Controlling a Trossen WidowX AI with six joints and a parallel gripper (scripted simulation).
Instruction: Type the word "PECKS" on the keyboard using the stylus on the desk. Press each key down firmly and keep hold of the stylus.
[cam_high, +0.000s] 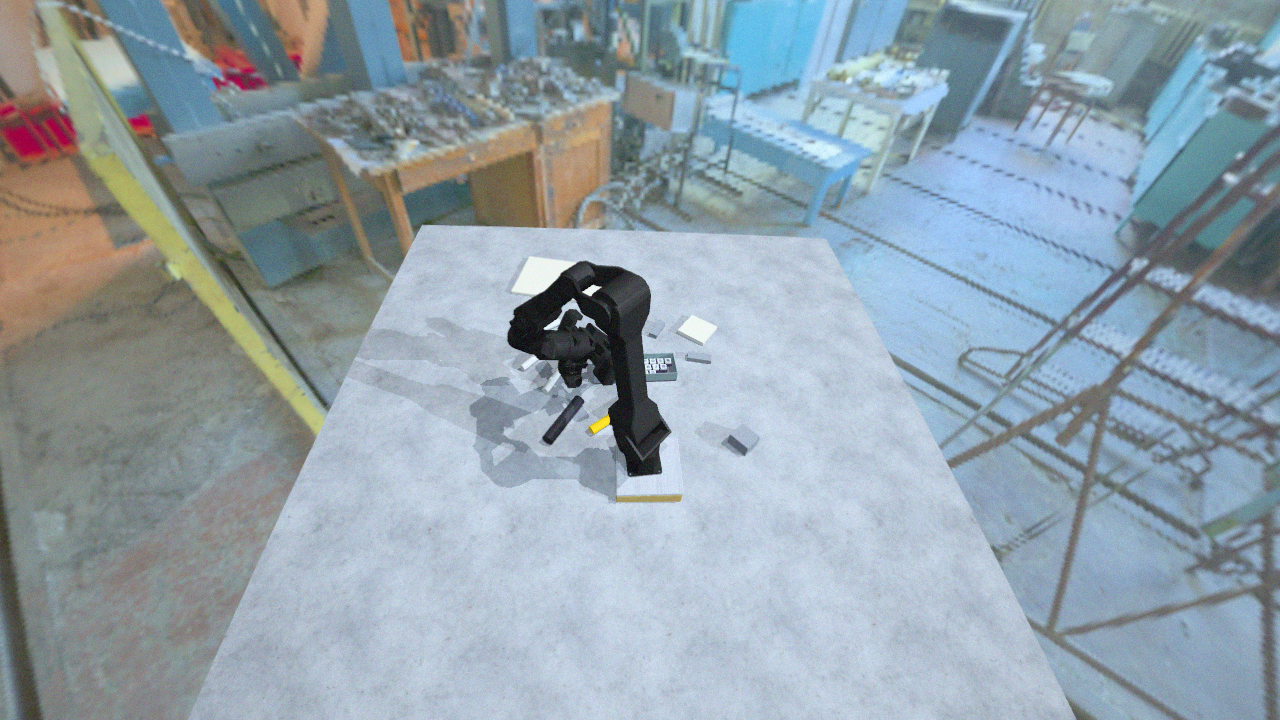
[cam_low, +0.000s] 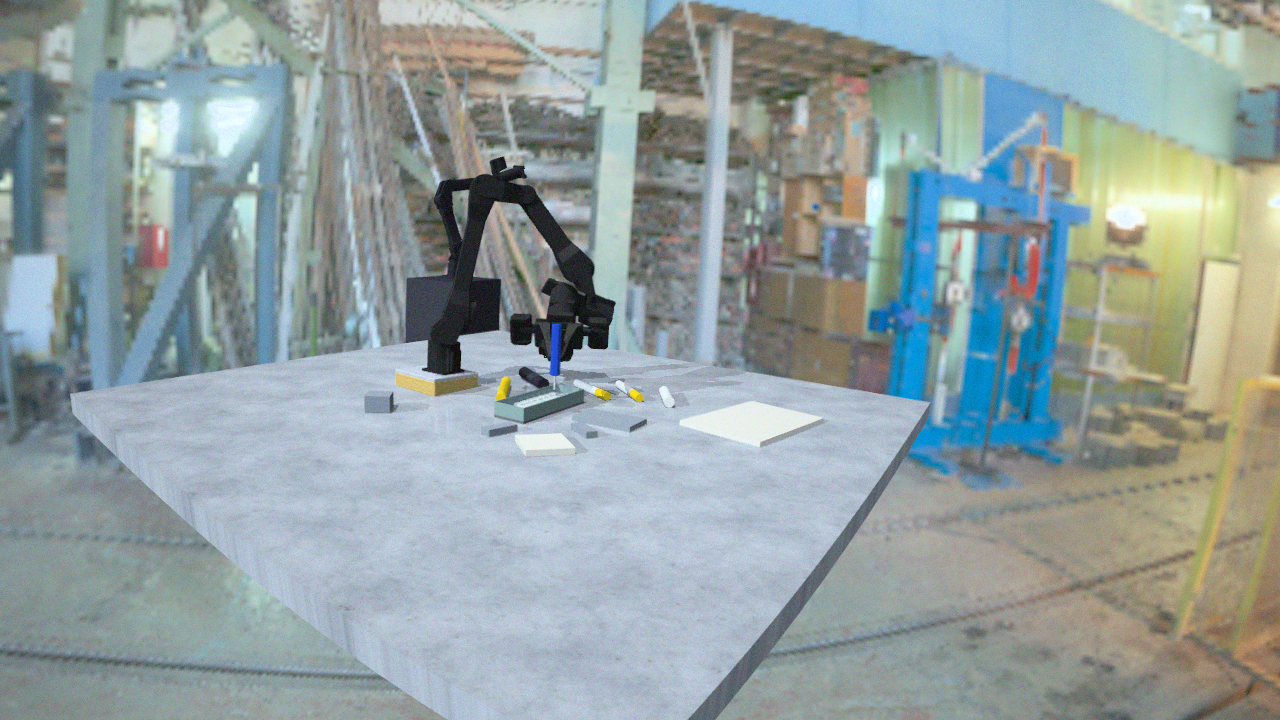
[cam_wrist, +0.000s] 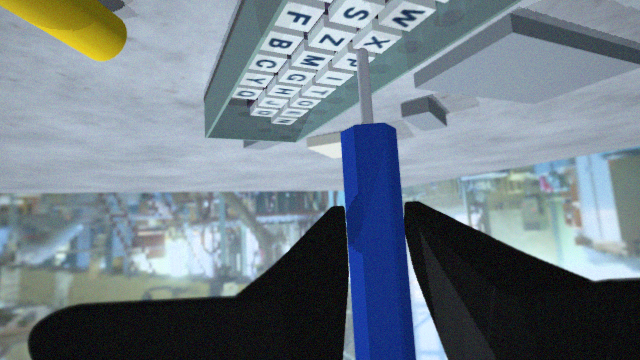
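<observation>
Now: the yellow marker 120 mm behind my gripper tip, 80 mm below it and 10 mm to the left of it. From my gripper tip the other things lie so: grey slab: 130 mm ahead, 80 mm below, 30 mm to the right; then grey stylus tip: 50 mm below; then blue stylus: 10 mm below.
</observation>
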